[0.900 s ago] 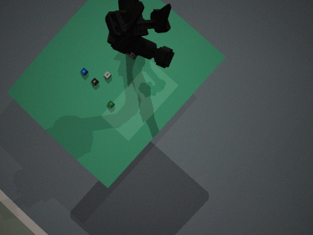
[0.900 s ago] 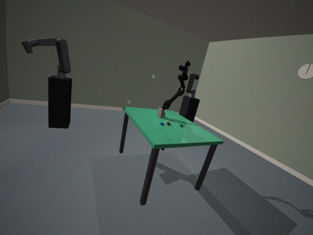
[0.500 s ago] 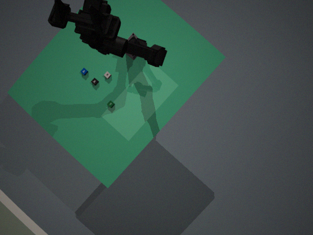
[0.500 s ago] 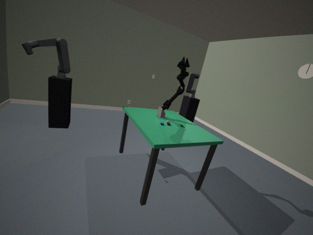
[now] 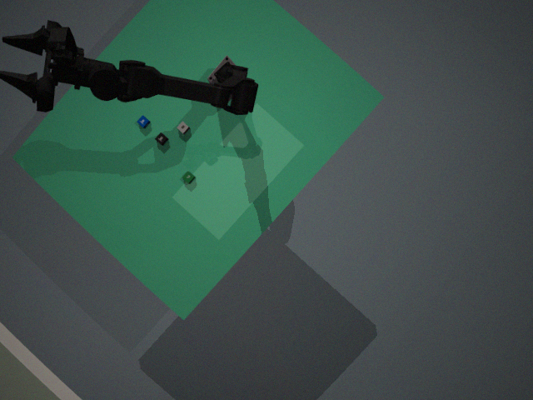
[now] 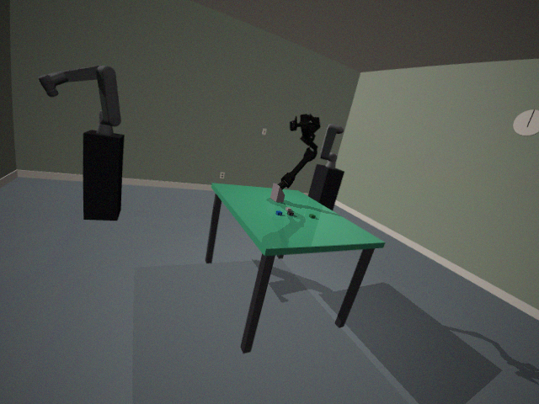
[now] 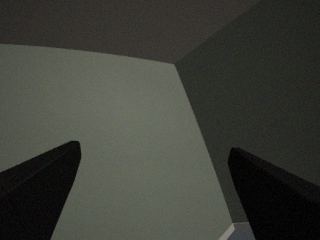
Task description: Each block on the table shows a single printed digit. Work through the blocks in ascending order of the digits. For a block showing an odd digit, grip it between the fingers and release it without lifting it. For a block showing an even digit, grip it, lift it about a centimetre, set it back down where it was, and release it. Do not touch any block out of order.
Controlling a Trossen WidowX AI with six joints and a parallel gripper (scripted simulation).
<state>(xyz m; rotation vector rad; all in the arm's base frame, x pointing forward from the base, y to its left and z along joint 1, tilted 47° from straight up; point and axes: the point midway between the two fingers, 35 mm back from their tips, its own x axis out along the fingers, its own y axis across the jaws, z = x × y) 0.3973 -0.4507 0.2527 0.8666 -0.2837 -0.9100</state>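
Right now my gripper tip is 130 mm past the white block, 140 mm to the right of it and 650 mm above it. The rest, counted from my gripper tip: blue block (50 mm behind, 20 mm to the left, 650 mm below); black block (50 mm behind, 120 mm to the left, 650 mm below); green block (20 mm behind, 280 mm to the left, 650 mm below).
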